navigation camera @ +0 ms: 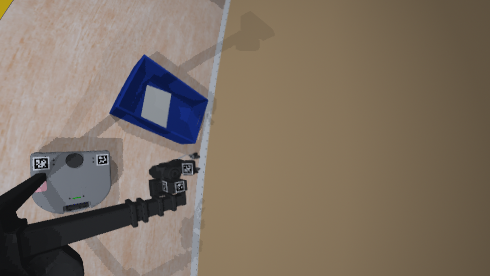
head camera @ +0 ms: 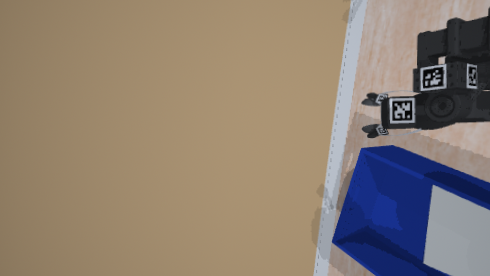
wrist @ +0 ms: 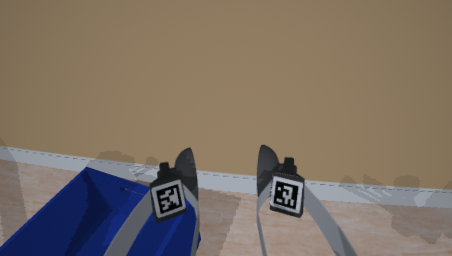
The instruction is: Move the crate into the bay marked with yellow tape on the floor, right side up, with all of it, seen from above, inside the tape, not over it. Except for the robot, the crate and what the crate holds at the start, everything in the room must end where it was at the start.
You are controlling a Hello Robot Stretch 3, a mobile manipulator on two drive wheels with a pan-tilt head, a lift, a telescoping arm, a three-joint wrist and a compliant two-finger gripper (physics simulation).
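Frame: origin at the robot's base, x down, y right, z back, level; metres.
Where they show: gripper, between the fingertips: point(navigation camera: 198, 162) point(head camera: 365, 115); robot's base, origin of its link: point(navigation camera: 74, 159).
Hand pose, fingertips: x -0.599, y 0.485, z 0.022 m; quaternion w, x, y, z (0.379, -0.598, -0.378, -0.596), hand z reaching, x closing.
Observation:
Each offset is from my fingertips to the centre of the thing.
The blue open-topped crate @[dz -0.394, dx +0.488, dy +0.051 m] point(head camera: 390, 205) point(navigation camera: 182, 112) point(wrist: 110, 215) sits upright and askew on the wood floor, one end close to the wall's skirting. A flat pale grey-white piece @[dz -0.396, dx +0.576, dy +0.028 m] point(head camera: 457, 230) point(navigation camera: 156, 106) shows inside it. My gripper point(head camera: 371, 115) point(navigation camera: 196, 162) point(wrist: 226, 164) is open, with nothing between its fingers. It points at the wall, beside the crate's wall-side end, and appears apart from it. In the wrist view the left finger overlaps the crate's edge. A bit of yellow point(navigation camera: 4, 6), probably the bay's tape, shows at the navigation view's top left corner.
The tan wall point(head camera: 175, 135) point(navigation camera: 350, 140) point(wrist: 225, 75) with a pale skirting point(head camera: 340, 115) point(navigation camera: 196, 235) point(wrist: 225, 182) stands just ahead of the fingertips. My grey base point(navigation camera: 92, 182) is on the floor at lower left in the navigation view, with the arm point(navigation camera: 100, 220) reaching toward the wall.

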